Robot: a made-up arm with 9 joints. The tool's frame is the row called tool.
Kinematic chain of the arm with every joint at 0, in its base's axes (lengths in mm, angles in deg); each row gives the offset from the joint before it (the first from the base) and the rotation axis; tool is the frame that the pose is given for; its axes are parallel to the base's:
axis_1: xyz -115 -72 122 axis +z
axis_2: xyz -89 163 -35 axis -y
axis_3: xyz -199 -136 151 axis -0.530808 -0.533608 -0.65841
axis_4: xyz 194 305 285 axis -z
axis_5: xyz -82 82 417 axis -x
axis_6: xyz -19 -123 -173 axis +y
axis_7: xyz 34 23 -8 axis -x
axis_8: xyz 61 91 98 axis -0.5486 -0.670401 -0.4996
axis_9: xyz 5 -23 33 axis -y
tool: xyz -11 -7 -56
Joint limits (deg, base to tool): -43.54..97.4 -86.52..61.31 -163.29..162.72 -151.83..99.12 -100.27..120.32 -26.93..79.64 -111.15..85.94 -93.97..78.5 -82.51..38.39
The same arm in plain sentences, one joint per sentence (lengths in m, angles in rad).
The arm has nine revolute joints in a row. What follows holds with every joint at zero, and every direction is one of the base frame's.
Joint 1 lies 0.115 m along -x and 0.072 m along -y and 0.122 m along +z from the base frame's origin and rotates about +z, from -0.7599 to 1.7 rad.
Joint 2 lies 0.089 m along -x and 0.163 m along +y and 0.035 m along -z from joint 1 and rotates about -y, from -1.5101 to 1.0701 rad.
Joint 3 lies 0.199 m along -x and 0.136 m along -y and 0.151 m along +z from joint 2 and rotates about the direction (-0.530808, -0.533608, -0.65841), from -2.8499 to 2.84 rad.
Joint 4 lies 0.194 m along +x and 0.305 m along +y and 0.285 m along +z from joint 3 and rotates about -z, from -2.6499 to 1.73 rad.
Joint 5 lies 0.082 m along -x and 0.082 m along +y and 0.417 m along +z from joint 4 and rotates about -x, from -1.75 to 2.1 rad.
Joint 6 lies 0.019 m along -x and 0.123 m along -y and 0.173 m along -z from joint 5 and rotates about +y, from -0.47 to 1.39 rad.
Joint 7 lies 0.034 m along +x and 0.023 m along +y and 0.008 m along -z from joint 6 and rotates about -x, from -1.9399 to 1.4999 rad.
Joint 8 lies 0.061 m along +x and 0.091 m along +y and 0.098 m along +z from joint 7 and rotates about the direction (-0.5486, -0.670401, -0.4996), from -1.6401 to 1.3701 rad.
Joint 9 lies 0.005 m along +x and 0.023 m along -y and 0.033 m along +z from joint 8 and rotates about -y, from -1.4401 to 0.67 rad.
The tool frame, which is the frame that the pose is given for, lies 0.011 m along -x and 0.007 m along -y and 0.056 m along -z from joint 9; its axes are parallel to the base frame's.

